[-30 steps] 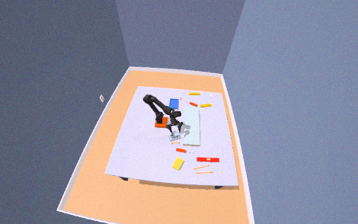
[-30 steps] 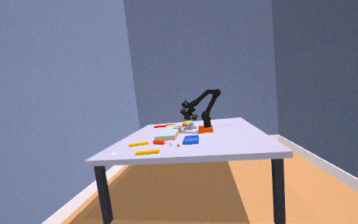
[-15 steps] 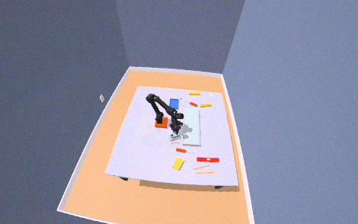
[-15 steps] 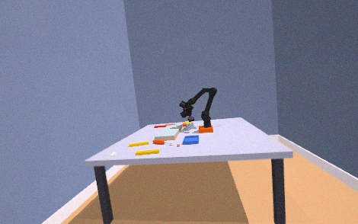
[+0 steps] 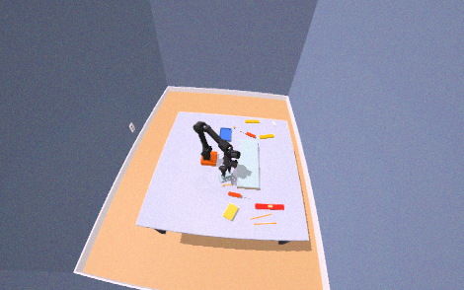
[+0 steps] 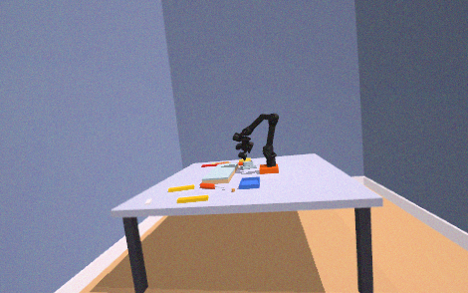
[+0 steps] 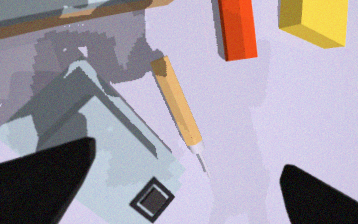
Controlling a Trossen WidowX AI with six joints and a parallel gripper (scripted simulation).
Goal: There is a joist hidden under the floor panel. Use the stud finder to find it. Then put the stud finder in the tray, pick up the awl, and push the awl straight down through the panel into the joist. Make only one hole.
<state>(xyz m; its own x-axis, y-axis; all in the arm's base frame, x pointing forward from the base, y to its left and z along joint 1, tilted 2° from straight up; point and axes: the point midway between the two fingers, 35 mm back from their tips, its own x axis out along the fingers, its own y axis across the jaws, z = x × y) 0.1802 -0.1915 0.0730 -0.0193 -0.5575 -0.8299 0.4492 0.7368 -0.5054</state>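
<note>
Now: the stud finder 20 mm behind my gripper tip, 20 mm to the left of it and 50 mm below it. Also, from my gripper tip: awl (30 mm behind, 50 mm to the right, 90 mm below); red level (330 mm ahead, 250 mm to the right, 80 mm below); yellow block (20 mm ahead, 280 mm to the right, 80 mm below).
</note>
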